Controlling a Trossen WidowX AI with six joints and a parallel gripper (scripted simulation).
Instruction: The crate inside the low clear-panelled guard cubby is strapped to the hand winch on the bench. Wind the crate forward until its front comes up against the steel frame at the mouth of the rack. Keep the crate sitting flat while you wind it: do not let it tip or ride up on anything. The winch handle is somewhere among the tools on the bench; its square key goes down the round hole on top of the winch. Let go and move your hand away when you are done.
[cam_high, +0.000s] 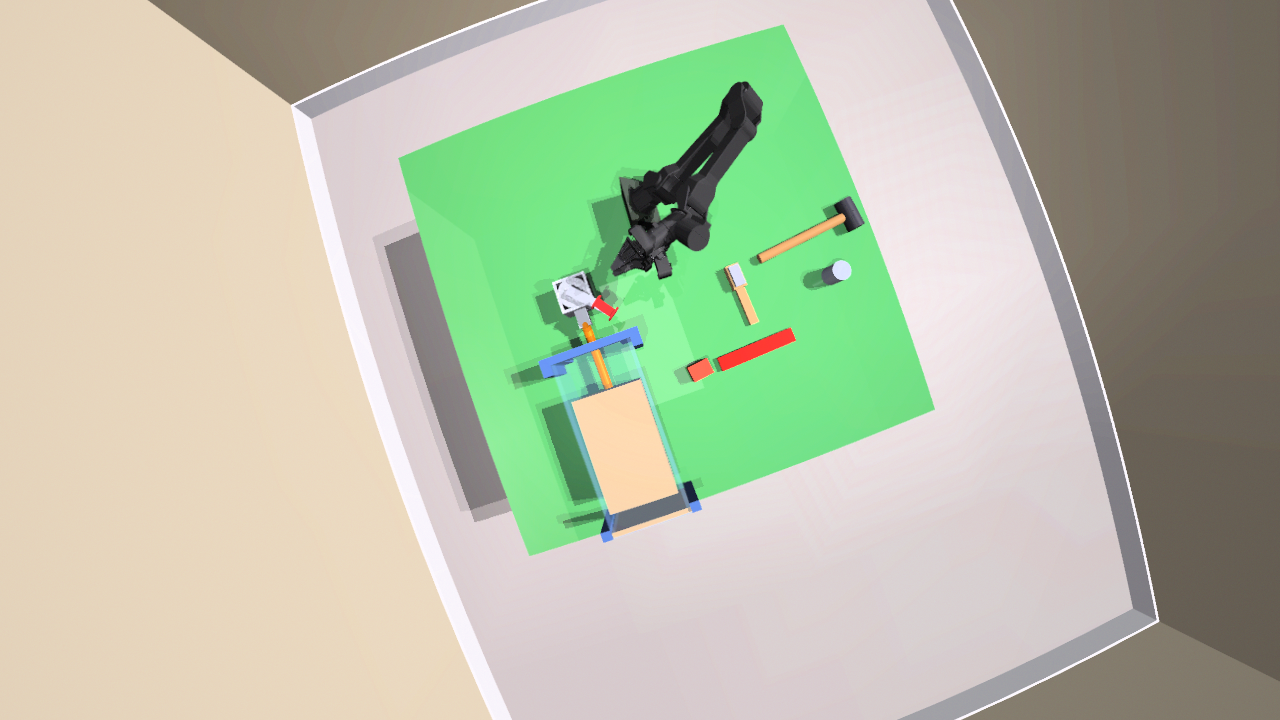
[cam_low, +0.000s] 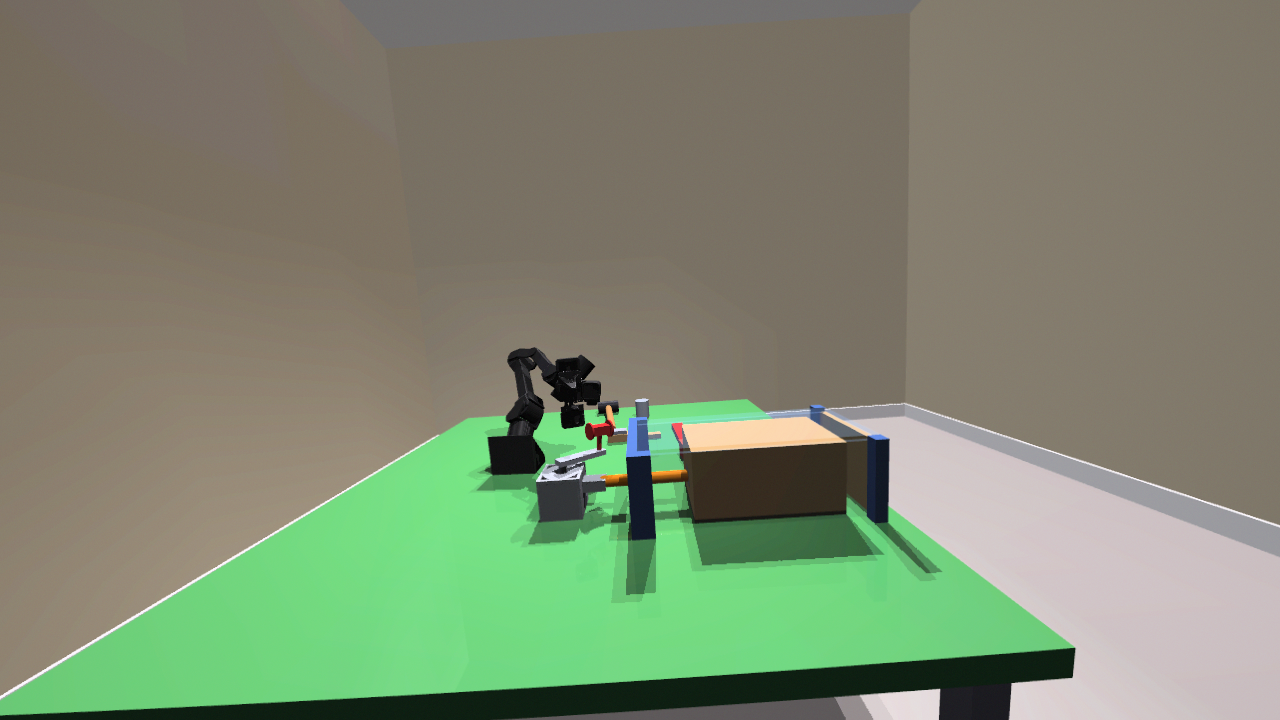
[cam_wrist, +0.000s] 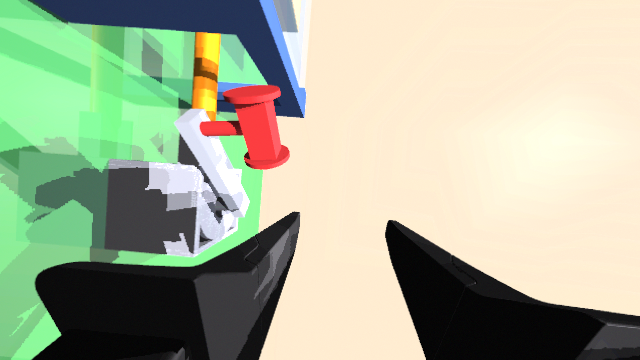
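My gripper tip is 11 cm above the winch handle, 7 cm to the left of it and 4 cm short of it. Also, from my gripper tip: blue steel frame (16 cm ahead, 12 cm below, 10 cm to the right); then winch (19 cm below, 13 cm to the right, 2 cm behind); then red knob (8 cm below, 7 cm ahead, 4 cm to the right).
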